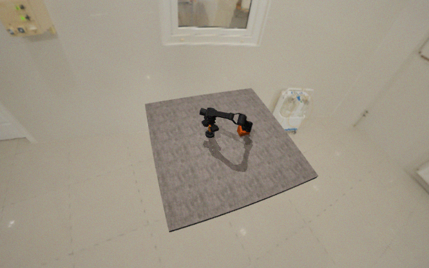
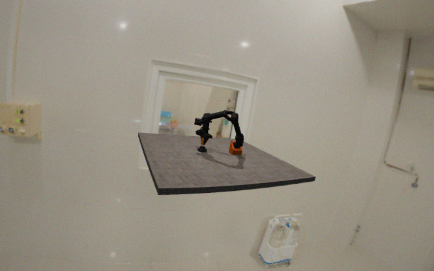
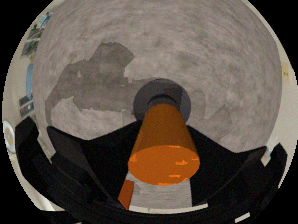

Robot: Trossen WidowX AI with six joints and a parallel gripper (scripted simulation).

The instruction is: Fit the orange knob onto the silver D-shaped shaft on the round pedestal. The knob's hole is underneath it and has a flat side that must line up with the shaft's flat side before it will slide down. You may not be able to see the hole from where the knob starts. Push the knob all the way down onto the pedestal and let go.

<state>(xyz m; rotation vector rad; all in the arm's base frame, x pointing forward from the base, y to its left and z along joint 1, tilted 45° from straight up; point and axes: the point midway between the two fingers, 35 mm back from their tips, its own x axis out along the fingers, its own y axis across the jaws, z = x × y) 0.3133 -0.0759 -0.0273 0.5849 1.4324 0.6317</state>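
My gripper tip is now 3 cm below the orange knob. From my gripper tip the other things lie so: round pedestal: 4 cm below.
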